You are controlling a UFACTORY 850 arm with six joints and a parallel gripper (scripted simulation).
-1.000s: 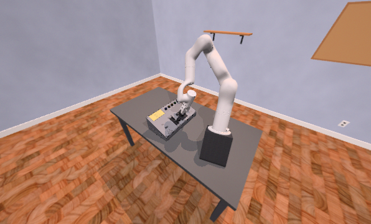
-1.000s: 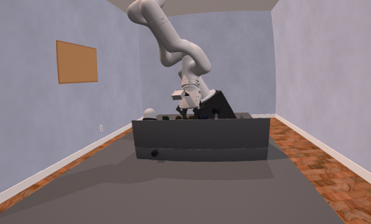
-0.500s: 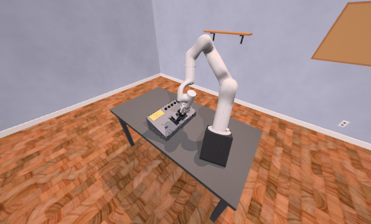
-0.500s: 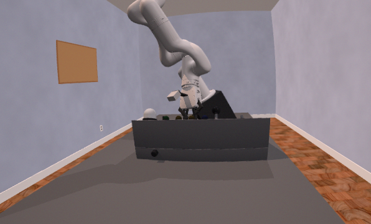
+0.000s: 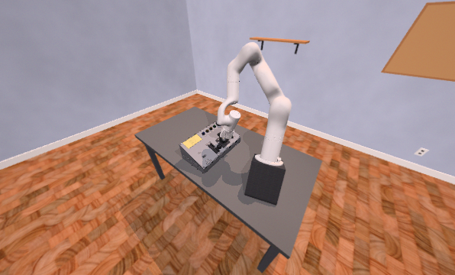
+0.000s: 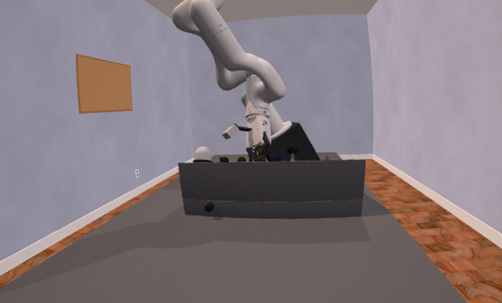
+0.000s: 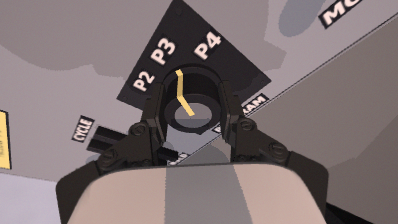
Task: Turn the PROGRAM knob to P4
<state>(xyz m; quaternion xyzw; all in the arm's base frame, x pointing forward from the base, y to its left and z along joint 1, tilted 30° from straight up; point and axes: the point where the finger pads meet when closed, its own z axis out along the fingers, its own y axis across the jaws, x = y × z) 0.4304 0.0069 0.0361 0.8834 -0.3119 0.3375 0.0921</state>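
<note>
The grey console is 60 mm to the left of my hand, 30 mm below it and 30 mm ahead of it. From my hand the other things lie so: mode knob (120 mm to the right, 10 mm ahead); black ball-ended lever (120 mm to the left, 30 mm behind, 10 mm above); check toggle (240 mm to the left, 20 mm behind, 10 mm below).
</note>
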